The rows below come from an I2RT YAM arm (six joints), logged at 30 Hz.
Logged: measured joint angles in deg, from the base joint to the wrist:
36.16, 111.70, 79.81, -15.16, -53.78, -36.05
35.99, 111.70, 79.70, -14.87, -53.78, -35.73
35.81, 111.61, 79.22, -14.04, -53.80, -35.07
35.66, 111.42, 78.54, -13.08, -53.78, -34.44
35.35, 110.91, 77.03, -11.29, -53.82, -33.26
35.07, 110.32, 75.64, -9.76, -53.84, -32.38
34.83, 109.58, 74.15, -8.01, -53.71, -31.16
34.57, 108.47, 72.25, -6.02, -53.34, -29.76
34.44, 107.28, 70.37, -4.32, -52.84, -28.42
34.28, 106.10, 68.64, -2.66, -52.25, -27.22
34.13, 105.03, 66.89, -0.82, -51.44, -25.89
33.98, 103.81, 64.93, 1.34, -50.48, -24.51
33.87, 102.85, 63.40, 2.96, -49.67, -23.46
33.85, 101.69, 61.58, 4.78, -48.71, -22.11
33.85, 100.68, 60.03, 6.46, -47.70, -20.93
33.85, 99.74, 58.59, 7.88, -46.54, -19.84
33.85, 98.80, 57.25, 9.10, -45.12, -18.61
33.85, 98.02, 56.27, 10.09, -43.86, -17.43
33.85, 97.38, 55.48, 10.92, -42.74, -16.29
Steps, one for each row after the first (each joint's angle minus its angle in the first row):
-0.17, 0.00, -0.11, 0.29, 0.00, 0.32
-0.35, -0.09, -0.59, 1.12, -0.02, 0.98
-0.50, -0.28, -1.27, 2.08, 0.00, 1.61
-0.81, -0.79, -2.78, 3.87, -0.04, 2.79
-1.09, -1.38, -4.17, 5.40, -0.06, 3.67
-1.33, -2.12, -5.66, 7.15, 0.07, 4.89
-1.59, -3.23, -7.56, 9.14, 0.44, 6.29
-1.72, -4.42, -9.44, 10.84, 0.94, 7.63
-1.88, -5.60, -11.17, 12.50, 1.53, 8.83
-2.03, -6.67, -12.92, 14.34, 2.34, 10.16
-2.18, -7.89, -14.88, 16.50, 3.30, 11.54
-2.29, -8.85, -16.41, 18.12, 4.11, 12.59
-2.31, -10.01, -18.23, 19.94, 5.07, 13.94
-2.31, -11.02, -19.78, 21.62, 6.08, 15.12
-2.31, -11.96, -21.22, 23.04, 7.24, 16.21
-2.31, -12.90, -22.56, 24.26, 8.66, 17.44
-2.31, -13.68, -23.54, 25.25, 9.92, 18.62
-2.31, -14.32, -24.33, 26.08, 11.04, 19.76

